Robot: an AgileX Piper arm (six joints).
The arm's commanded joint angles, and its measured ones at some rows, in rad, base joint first. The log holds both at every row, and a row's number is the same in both.
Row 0, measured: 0.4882 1.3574 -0.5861 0.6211 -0.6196 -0.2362
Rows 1 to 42, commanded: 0.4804 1.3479 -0.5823 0.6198 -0.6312 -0.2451; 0.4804 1.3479 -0.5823 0.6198 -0.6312 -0.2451; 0.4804 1.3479 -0.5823 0.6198 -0.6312 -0.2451; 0.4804 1.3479 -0.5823 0.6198 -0.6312 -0.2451; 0.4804 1.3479 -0.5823 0.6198 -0.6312 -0.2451; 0.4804 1.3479 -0.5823 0.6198 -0.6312 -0.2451; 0.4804 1.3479 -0.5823 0.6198 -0.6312 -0.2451; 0.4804 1.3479 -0.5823 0.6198 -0.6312 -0.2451; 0.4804 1.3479 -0.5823 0.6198 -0.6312 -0.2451; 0.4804 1.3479 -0.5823 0.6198 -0.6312 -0.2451; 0.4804 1.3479 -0.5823 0.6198 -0.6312 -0.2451; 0.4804 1.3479 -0.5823 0.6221 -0.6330 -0.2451; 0.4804 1.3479 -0.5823 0.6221 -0.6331 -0.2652; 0.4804 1.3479 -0.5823 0.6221 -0.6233 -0.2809; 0.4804 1.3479 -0.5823 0.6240 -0.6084 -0.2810; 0.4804 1.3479 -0.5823 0.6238 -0.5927 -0.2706; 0.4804 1.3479 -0.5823 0.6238 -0.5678 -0.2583; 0.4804 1.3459 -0.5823 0.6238 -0.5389 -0.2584; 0.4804 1.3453 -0.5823 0.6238 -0.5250 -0.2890; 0.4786 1.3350 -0.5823 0.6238 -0.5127 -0.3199; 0.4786 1.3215 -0.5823 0.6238 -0.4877 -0.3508; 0.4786 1.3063 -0.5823 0.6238 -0.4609 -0.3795; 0.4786 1.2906 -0.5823 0.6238 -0.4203 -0.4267; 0.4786 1.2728 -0.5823 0.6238 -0.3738 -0.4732; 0.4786 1.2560 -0.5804 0.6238 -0.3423 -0.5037; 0.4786 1.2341 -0.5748 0.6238 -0.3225 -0.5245; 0.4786 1.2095 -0.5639 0.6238 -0.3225 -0.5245; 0.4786 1.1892 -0.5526 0.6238 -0.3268 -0.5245; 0.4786 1.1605 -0.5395 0.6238 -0.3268 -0.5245; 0.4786 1.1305 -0.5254 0.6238 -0.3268 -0.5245; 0.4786 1.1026 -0.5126 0.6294 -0.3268 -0.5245; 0.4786 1.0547 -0.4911 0.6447 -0.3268 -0.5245; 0.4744 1.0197 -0.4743 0.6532 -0.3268 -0.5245; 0.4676 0.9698 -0.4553 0.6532 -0.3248 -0.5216; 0.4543 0.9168 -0.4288 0.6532 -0.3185 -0.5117; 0.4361 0.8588 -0.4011 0.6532 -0.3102 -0.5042; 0.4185 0.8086 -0.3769 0.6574 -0.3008 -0.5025; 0.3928 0.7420 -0.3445 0.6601 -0.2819 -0.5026; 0.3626 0.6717 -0.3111 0.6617 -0.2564 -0.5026; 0.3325 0.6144 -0.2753 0.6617 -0.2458 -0.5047; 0.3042 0.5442 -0.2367 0.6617 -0.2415 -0.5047; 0.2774 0.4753 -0.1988 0.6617 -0.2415 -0.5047
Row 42, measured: 0.3719 0.7000 -0.3244 0.6591 -0.2767 -0.5088
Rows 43 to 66, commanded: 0.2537 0.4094 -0.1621 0.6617 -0.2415 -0.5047; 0.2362 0.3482 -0.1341 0.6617 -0.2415 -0.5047; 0.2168 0.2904 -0.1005 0.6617 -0.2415 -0.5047; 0.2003 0.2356 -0.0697 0.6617 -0.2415 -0.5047; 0.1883 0.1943 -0.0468 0.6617 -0.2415 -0.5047; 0.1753 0.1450 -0.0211 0.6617 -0.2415 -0.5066; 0.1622 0.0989 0.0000 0.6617 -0.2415 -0.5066; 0.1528 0.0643 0.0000 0.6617 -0.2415 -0.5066; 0.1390 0.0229 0.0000 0.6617 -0.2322 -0.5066; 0.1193 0.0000 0.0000 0.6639 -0.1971 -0.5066; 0.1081 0.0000 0.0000 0.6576 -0.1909 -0.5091; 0.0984 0.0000 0.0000 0.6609 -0.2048 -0.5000; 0.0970 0.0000 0.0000 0.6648 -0.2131 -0.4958; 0.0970 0.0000 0.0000 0.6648 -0.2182 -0.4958; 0.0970 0.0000 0.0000 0.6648 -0.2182 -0.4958; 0.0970 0.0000 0.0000 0.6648 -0.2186 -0.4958; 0.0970 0.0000 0.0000 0.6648 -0.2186 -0.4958; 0.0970 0.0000 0.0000 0.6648 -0.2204 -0.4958; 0.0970 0.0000 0.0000 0.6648 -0.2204 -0.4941; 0.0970 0.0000 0.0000 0.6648 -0.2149 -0.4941; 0.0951 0.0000 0.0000 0.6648 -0.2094 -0.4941; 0.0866 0.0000 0.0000 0.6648 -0.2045 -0.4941; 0.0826 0.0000 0.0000 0.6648 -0.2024 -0.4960; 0.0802 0.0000 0.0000 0.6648 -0.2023 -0.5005
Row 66, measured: 0.0984 0.0053 -0.0050 0.6633 -0.2143 -0.4938
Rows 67 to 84, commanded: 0.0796 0.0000 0.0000 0.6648 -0.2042 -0.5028; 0.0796 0.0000 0.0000 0.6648 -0.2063 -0.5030; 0.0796 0.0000 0.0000 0.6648 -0.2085 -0.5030; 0.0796 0.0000 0.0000 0.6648 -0.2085 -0.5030; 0.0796 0.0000 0.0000 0.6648 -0.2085 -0.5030; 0.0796 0.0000 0.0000 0.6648 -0.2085 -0.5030; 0.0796 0.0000 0.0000 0.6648 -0.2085 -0.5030; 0.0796 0.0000 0.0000 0.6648 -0.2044 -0.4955; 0.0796 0.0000 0.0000 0.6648 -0.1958 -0.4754; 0.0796 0.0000 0.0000 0.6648 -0.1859 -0.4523; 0.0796 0.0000 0.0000 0.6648 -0.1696 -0.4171; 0.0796 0.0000 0.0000 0.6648 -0.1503 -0.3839; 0.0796 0.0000 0.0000 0.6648 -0.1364 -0.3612; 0.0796 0.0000 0.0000 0.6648 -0.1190 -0.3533; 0.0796 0.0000 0.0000 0.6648 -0.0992 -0.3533; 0.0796 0.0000 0.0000 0.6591 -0.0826 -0.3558; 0.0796 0.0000 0.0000 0.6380 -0.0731 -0.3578; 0.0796 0.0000 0.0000 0.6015 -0.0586 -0.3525
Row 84, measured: 0.0838 0.0053 -0.0050 0.6641 -0.1168 -0.3718
